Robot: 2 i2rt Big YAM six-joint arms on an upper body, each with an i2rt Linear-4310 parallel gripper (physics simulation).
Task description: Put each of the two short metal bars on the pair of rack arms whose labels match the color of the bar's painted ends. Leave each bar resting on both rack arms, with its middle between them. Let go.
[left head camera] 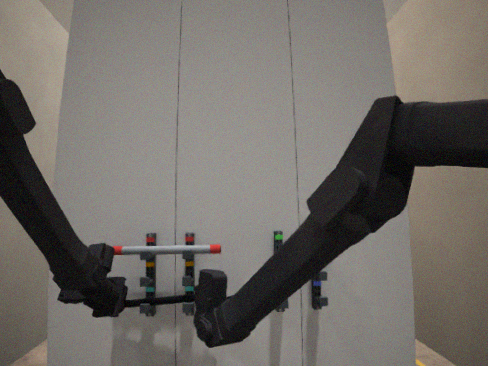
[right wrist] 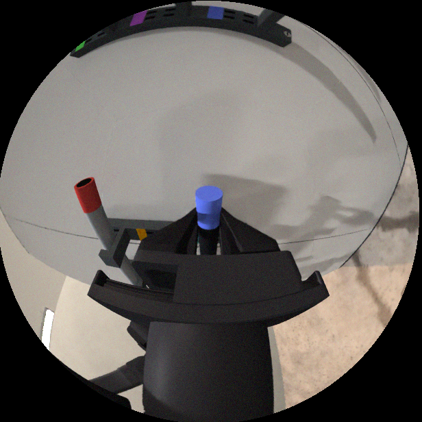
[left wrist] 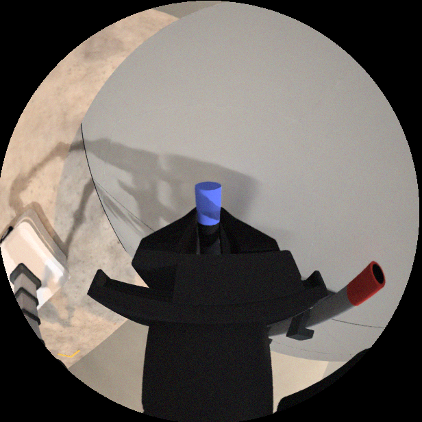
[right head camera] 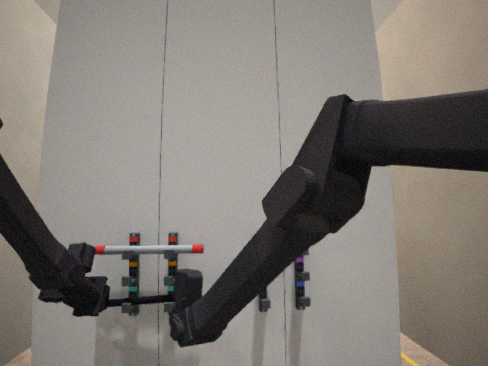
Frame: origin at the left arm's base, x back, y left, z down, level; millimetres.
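Where they show: left gripper, fingertip midpoint: (left head camera: 122, 305) (right head camera: 105, 304).
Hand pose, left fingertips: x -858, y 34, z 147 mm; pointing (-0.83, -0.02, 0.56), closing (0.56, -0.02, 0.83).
Observation:
Each offset is from my left fingertips to the top centre of the thing. "spot": to the spot under its first point.
A grey bar with red ends @[dx +16, dy -136, dz -178 mm] (left head camera: 167, 249) (right head camera: 150, 249) (left wrist: 340, 305) (right wrist: 102, 227) rests level across the two red-labelled rack arms, its middle about between them. A black bar with blue ends @[dx +19, dy -130, dz -45 mm] (left head camera: 157, 300) (right head camera: 142, 300) (left wrist: 208, 202) (right wrist: 209, 207) is below it, roughly level, in front of the teal-labelled lower arms; contact with them cannot be told. My left gripper (left head camera: 120, 297) (left wrist: 208, 212) is shut on its left part, and my right gripper (left head camera: 200, 300) (right wrist: 208, 212) on its right part. The blue-labelled upright @[dx +9, dy -600, dz -213 mm] (left head camera: 317, 295) (right head camera: 300, 295) is farther right.
The left rack uprights @[spot: dx -6, dy -84, dz -95 mm] (left head camera: 151, 272) @[spot: dx -7, dy -200, dz -93 mm] (left head camera: 189, 272) carry red, orange and teal labels. The right pair's green-labelled upright @[spot: dx -7, dy -478, dz -168 mm] (left head camera: 278, 245) is partly hidden behind my right arm. Both pairs are on a grey panel wall (left head camera: 230, 125). A white object (left wrist: 37, 260) is on the floor in the left wrist view.

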